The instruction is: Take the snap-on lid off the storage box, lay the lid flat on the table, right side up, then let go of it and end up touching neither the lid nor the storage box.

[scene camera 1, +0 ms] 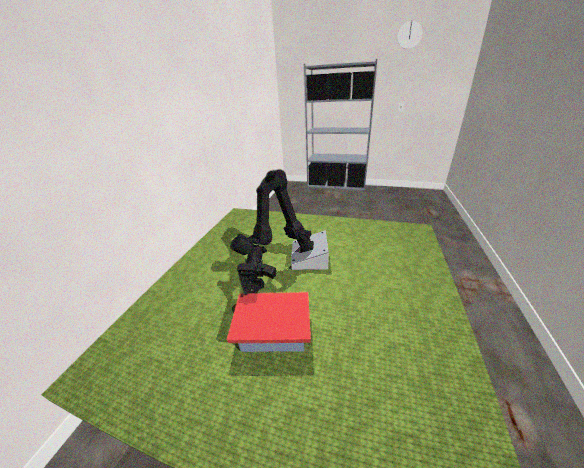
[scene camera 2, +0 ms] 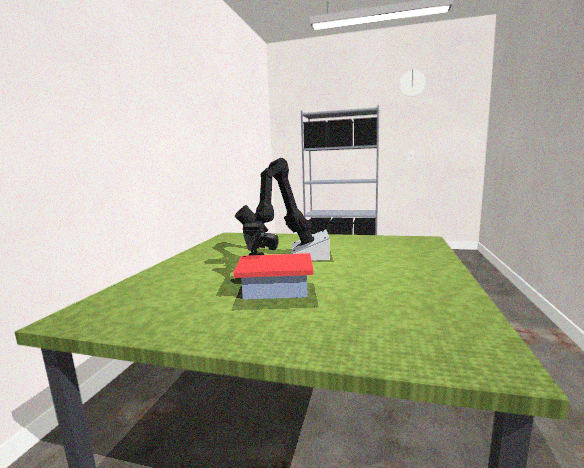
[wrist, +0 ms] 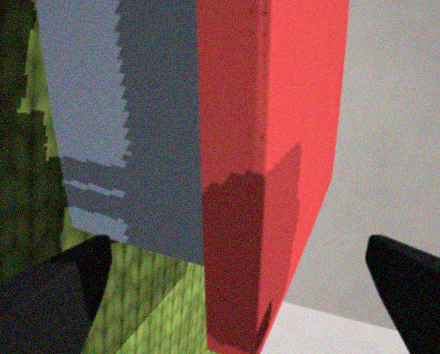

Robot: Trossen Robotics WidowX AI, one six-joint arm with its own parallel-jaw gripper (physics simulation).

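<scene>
The storage box (scene camera 1: pixel 272 346) (scene camera 2: pixel 275 289) (wrist: pixel 160 100) is blue-grey and stands on the green table (scene camera 1: pixel 390 320) (scene camera 2: pixel 400 320). The flat red lid (scene camera 1: pixel 270 317) (scene camera 2: pixel 274 265) (wrist: pixel 305 90) sits on top of it, level, and overhangs its sides. My gripper (scene camera 1: pixel 250 294) (scene camera 2: pixel 256 254) (wrist: pixel 241 248) is open and empty, at the lid's far edge, towards the left. In the wrist view, the lid's edge shows between the two wide-set fingers, one on the box's side and one on the lid's top side. Whether a finger touches the lid cannot be told. The fingertips are partly hidden in the scene views.
The arm's light grey wedge-shaped base (scene camera 1: pixel 317 261) (scene camera 2: pixel 321 252) stands behind the box, a little to the right. A small dark shape (scene camera 1: pixel 234 309) shows beside the lid's left edge. A wall runs along the table's left side. A shelf unit (scene camera 1: pixel 340 65) (scene camera 2: pixel 340 113) stands at the back wall.
</scene>
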